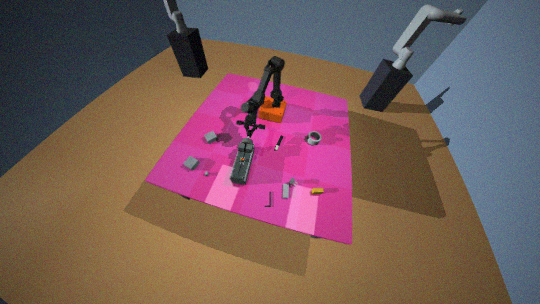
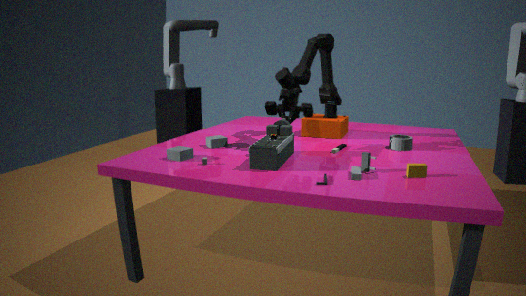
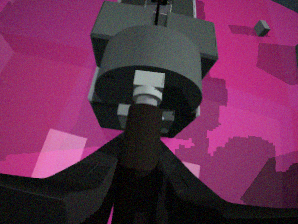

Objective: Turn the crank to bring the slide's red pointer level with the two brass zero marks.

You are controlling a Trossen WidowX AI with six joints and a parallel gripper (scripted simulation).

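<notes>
Right now the dark crank handle is 30 mm above my gripper tip and 20 mm behind it. Also, from my gripper tip: small cube (270 mm ahead, 220 mm to the right, 80 mm below); then black-and-white stick (200 mm to the left, 90 mm below, 50 mm behind); then red pointer (160 mm ahead, 10 mm below).
</notes>
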